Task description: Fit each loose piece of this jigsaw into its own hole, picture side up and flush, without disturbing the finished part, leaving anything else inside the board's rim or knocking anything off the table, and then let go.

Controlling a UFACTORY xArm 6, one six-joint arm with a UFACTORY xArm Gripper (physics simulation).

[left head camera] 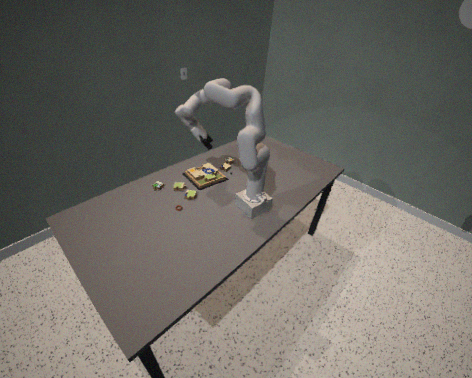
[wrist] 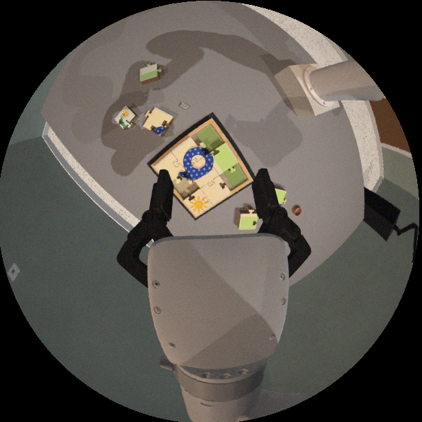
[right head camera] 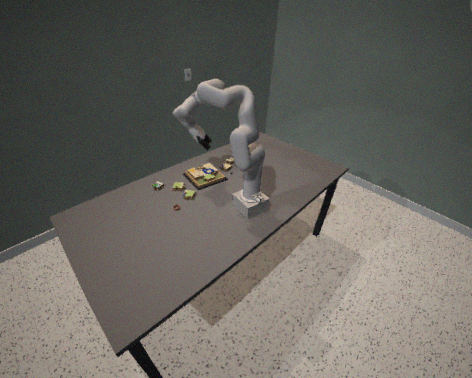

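The jigsaw board [left head camera: 213,184] [right head camera: 213,183] [wrist: 234,146] lies with its partly filled picture, a blue ring and a sun, face up; several areas look darker and recessed. Loose pieces lie outside it: a cream-and-blue piece [left head camera: 226,167] [right head camera: 226,166] [wrist: 158,119], a sun piece [wrist: 125,117], a green-and-cream piece [wrist: 150,74], a plain green piece [left head camera: 179,186] [right head camera: 178,186] [wrist: 247,219], a green-and-blue piece [left head camera: 190,194] [right head camera: 189,194] and a white-and-green piece [left head camera: 158,185] [right head camera: 158,185]. My gripper [left head camera: 207,144] [right head camera: 205,144] [wrist: 213,175] is open and empty, high above the table near the board.
A small brown ring [left head camera: 179,207] [right head camera: 176,207] [wrist: 297,210] lies near the green pieces. A small grey item [wrist: 184,106] lies between the board and the cream-and-blue piece. The arm's base [left head camera: 254,204] [right head camera: 251,203] stands at the table's near long side. A wall rises behind the far edge.
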